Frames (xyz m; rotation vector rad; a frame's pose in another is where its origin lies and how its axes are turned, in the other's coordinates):
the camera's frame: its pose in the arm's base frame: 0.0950 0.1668 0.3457 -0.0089 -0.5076 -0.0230
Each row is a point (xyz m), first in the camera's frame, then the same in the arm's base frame.
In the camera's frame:
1: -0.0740 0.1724 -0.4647
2: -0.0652 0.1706 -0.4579
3: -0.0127 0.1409 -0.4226
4: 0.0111 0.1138 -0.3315
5: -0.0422 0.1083 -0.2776
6: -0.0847 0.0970 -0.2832
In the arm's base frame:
1: 0.2603 0.3340 -0.0969
2: 0.2647 0.3321 -0.0866
3: 0.2927 0.3019 -0.0302
4: 0.2685 0.2756 0.0611
5: 0.1957 0.2720 0.0823
6: 0.1610 0.2614 0.0568

